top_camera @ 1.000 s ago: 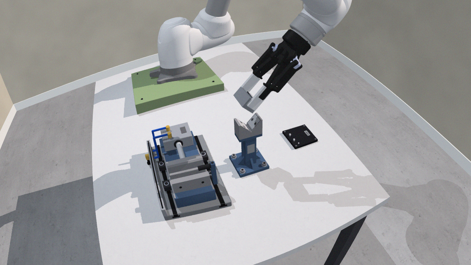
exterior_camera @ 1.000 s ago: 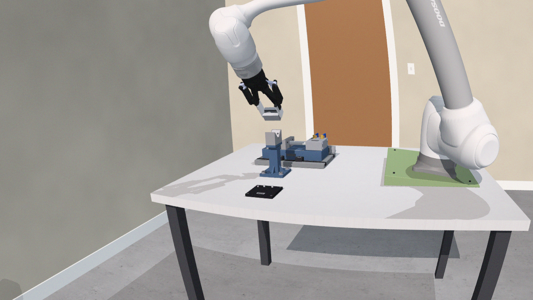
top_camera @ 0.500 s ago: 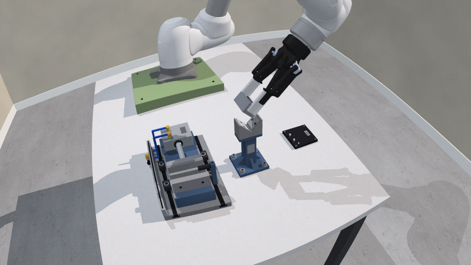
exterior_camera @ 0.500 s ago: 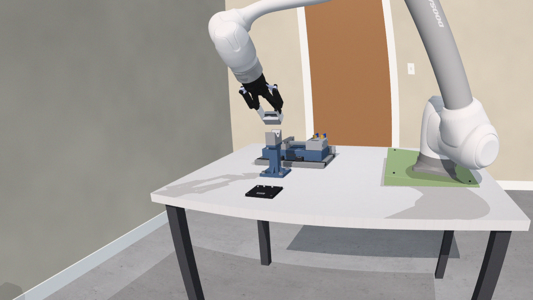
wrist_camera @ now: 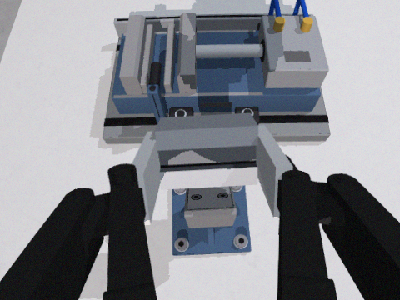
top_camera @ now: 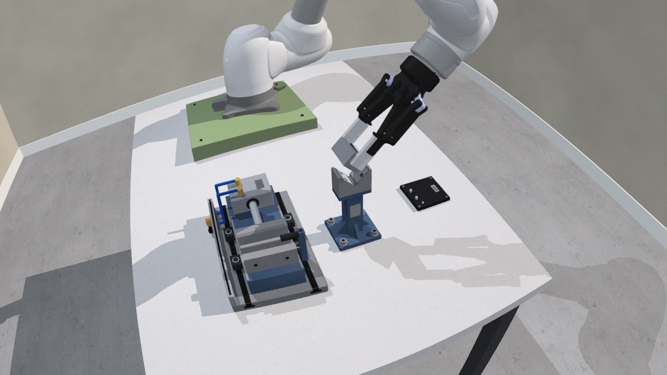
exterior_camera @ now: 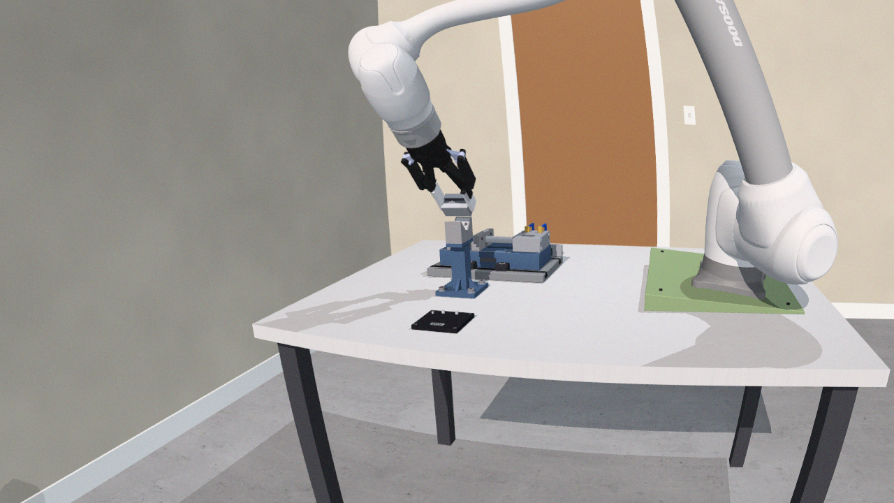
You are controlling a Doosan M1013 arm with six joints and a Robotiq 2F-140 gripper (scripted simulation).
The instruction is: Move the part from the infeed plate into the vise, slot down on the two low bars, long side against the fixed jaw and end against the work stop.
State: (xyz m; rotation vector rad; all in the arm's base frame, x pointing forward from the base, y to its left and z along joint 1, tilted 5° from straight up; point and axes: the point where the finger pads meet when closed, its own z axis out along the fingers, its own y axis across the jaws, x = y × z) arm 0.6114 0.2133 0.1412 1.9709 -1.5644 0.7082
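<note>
Now: hand 15 cm above the blue v-block stand and 1 cm to the left of it. Round my hand: part 1 cm to the right, 1 cm below; blue work stop post 15 cm below, 12 cm to the right, 8 cm ahead; work stop 15 cm to the right, 12 cm below, 8 cm ahead.
</note>
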